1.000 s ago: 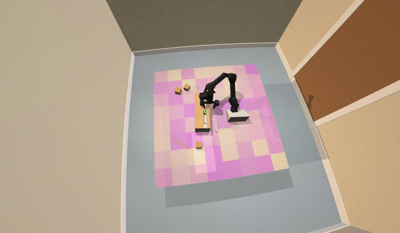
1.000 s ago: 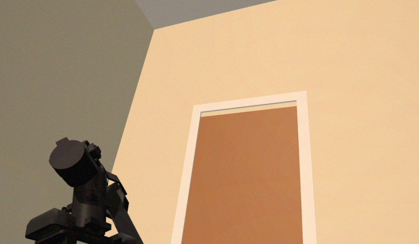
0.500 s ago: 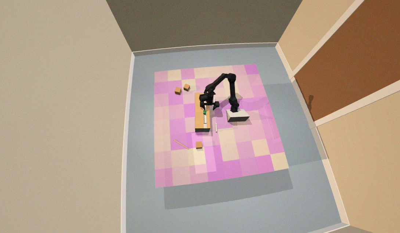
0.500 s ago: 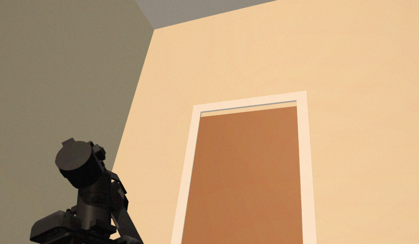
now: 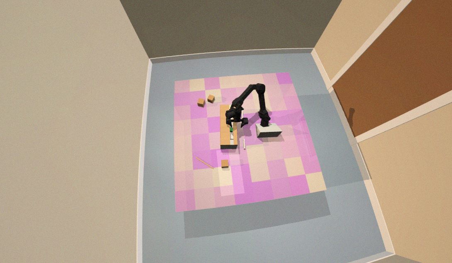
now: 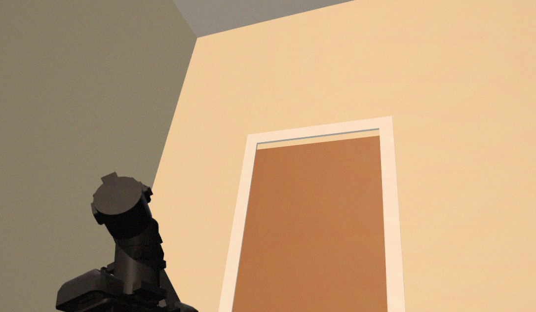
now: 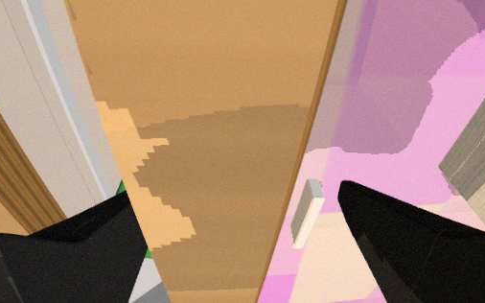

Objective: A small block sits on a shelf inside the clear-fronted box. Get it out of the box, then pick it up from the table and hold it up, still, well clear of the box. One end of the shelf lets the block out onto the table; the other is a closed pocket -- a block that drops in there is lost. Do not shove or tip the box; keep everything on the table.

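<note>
Now: the green block 5 cm ahead of my gripper tip and 1 cm to the left of it. Round my gripper tip: long tan box 3 cm ahead, 2 cm to the right, 2 cm below; thin stick 34 cm ahead, 22 cm to the left, 8 cm below.
</note>
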